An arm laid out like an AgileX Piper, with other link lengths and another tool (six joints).
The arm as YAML. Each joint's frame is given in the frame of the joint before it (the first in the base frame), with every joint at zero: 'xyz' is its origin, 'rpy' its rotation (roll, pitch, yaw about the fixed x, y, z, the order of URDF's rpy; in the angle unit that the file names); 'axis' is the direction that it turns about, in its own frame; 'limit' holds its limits. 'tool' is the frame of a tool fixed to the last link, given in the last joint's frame.
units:
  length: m
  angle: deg
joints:
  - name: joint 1
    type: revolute
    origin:
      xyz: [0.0, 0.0, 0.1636]
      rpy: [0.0, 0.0, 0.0]
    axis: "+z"
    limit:
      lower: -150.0
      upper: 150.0
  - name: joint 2
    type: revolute
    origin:
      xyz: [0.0, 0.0, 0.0]
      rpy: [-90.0, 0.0, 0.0]
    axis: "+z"
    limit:
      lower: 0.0
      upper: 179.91
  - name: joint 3
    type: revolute
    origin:
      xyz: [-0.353, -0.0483, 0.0]
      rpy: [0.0, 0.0, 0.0]
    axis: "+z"
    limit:
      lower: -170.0
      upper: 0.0
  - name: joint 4
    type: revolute
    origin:
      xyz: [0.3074, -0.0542, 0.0]
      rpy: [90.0, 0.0, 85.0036]
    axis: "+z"
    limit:
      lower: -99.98
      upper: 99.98
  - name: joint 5
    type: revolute
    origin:
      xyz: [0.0, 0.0, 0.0]
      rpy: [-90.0, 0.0, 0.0]
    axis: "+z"
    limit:
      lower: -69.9
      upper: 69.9
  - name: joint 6
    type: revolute
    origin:
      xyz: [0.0, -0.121, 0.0]
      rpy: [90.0, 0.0, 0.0]
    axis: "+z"
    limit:
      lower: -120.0
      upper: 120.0
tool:
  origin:
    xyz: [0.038, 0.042, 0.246]
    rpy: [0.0, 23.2, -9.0]
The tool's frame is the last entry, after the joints.
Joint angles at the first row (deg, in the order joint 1, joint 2, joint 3, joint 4, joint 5, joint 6):
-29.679 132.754 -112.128 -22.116 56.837 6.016
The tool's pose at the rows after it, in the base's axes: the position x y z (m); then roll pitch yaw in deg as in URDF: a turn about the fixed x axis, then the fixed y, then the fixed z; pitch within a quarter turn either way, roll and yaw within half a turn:
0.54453, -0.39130, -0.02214, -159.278, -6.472, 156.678
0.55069, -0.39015, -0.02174, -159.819, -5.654, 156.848
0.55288, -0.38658, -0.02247, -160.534, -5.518, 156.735
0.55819, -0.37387, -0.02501, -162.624, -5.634, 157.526
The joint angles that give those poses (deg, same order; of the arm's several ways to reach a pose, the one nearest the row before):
-29.680 132.755 -112.130 -20.511 56.036 6.014
-29.680 132.754 -112.127 -19.938 55.233 6.015
-29.679 132.754 -112.127 -19.194 55.174 6.016
-29.679 132.754 -112.128 -16.558 55.176 4.584

